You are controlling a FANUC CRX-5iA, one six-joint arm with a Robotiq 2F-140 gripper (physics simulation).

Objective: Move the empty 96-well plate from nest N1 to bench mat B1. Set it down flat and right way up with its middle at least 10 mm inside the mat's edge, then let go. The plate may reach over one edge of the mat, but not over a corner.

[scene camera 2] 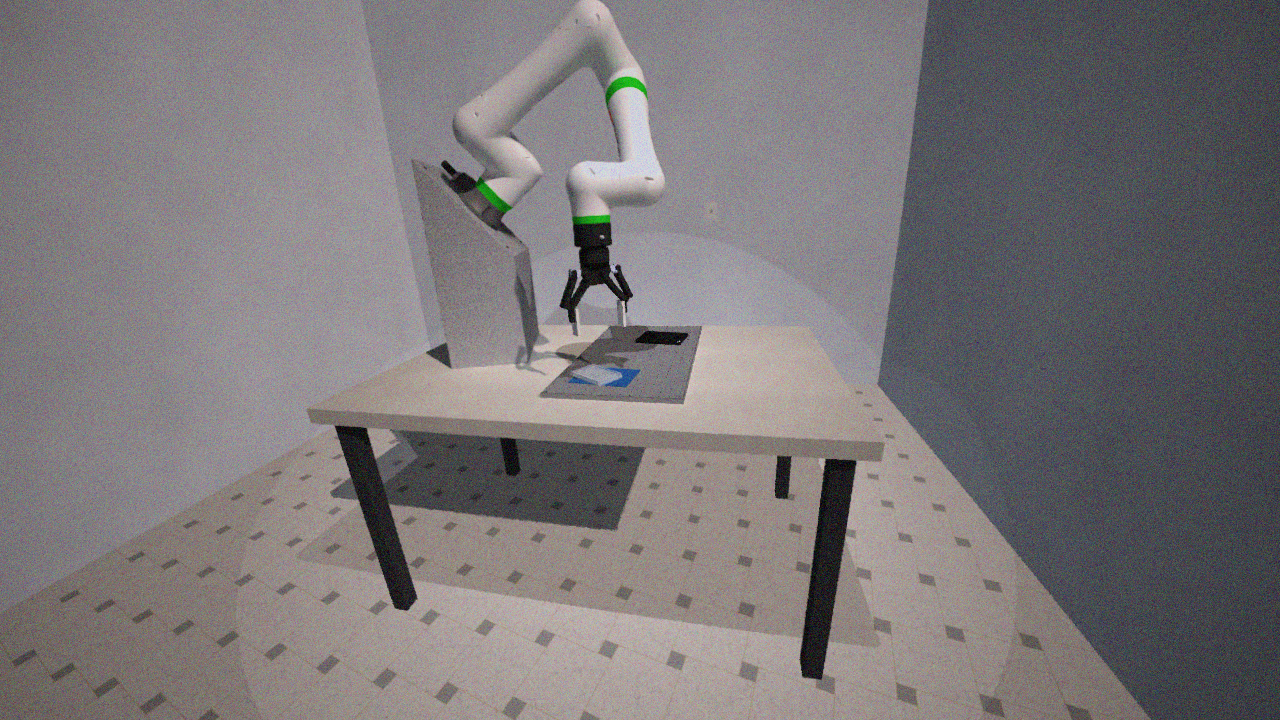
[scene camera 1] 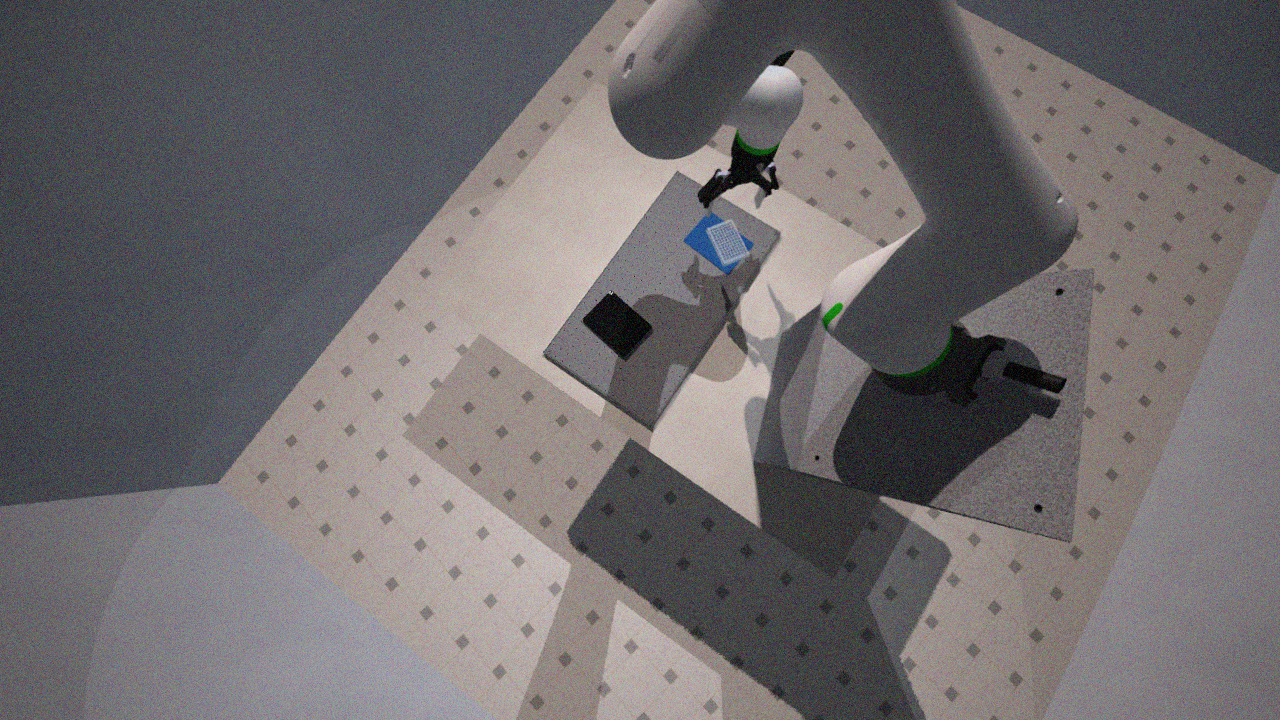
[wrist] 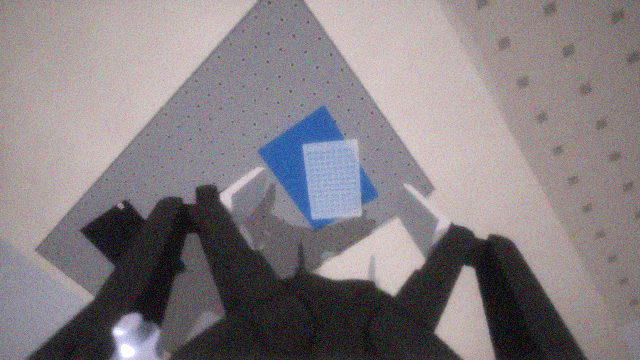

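Seen in the pictures: gripper, fingertip midpoint: (scene camera 2: 600, 330) (scene camera 1: 731, 208) (wrist: 331, 190); arm's base, origin of the base link: (scene camera 2: 477, 212) (scene camera 1: 920, 353).
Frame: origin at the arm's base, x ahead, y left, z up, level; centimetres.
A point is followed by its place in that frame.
Note:
The pale, clear 96-well plate (scene camera 1: 726, 241) @[x 46.5, y -14.2, z -44.7 cm] (scene camera 2: 595, 374) @[x 46.9, y -15.9, z -44.7 cm] (wrist: 332, 180) @[x 46.4, y -14.4, z -45.7 cm] lies flat, wells up, on the blue bench mat B1 (scene camera 1: 698, 237) @[x 53.7, y -9.9, z -46.0 cm] (scene camera 2: 626, 374) @[x 53.8, y -10.4, z -46.1 cm] (wrist: 285, 155) @[x 53.5, y -9.6, z -46.0 cm]. It is turned relative to the mat. In the wrist view it reaches over the mat's right-hand edge and seems to reach a little over the lower edge; the mat's right corner shows beside it. My gripper (scene camera 1: 737, 204) @[x 49.4, y -15.8, z -32.0 cm] (scene camera 2: 599, 322) @[x 49.4, y -15.8, z -32.0 cm] (wrist: 331, 190) @[x 49.4, y -15.8, z -32.0 cm] is wide open and empty, well above the plate, one white finger pad to each side of it in the wrist view. The black nest N1 (scene camera 1: 617, 324) @[x 51.5, y 26.3, z -45.0 cm] (scene camera 2: 662, 337) @[x 52.5, y 24.5, z -45.1 cm] (wrist: 115, 227) @[x 56.9, y 25.2, z -45.1 cm] holds no visible plate.
Mat and nest are on a grey perforated board (scene camera 1: 644, 232) @[x 66.5, y 0.3, z -46.2 cm] (scene camera 2: 662, 389) @[x 67.1, y -17.4, z -46.2 cm] (wrist: 200, 110) @[x 65.8, y -1.4, z -46.2 cm] on the pale table (scene camera 1: 537, 232) @[x 90.5, y 22.8, z -47.5 cm] (scene camera 2: 760, 385) @[x 90.2, y -4.8, z -47.5 cm]. A tall grey slanted pedestal (scene camera 1: 1056, 447) @[x -16.3, y 5.5, z 13.4 cm] (scene camera 2: 478, 295) @[x 5.8, y -11.8, z -24.4 cm] carries the arm beside the board. Shadows of arm and fingers fall on the board.

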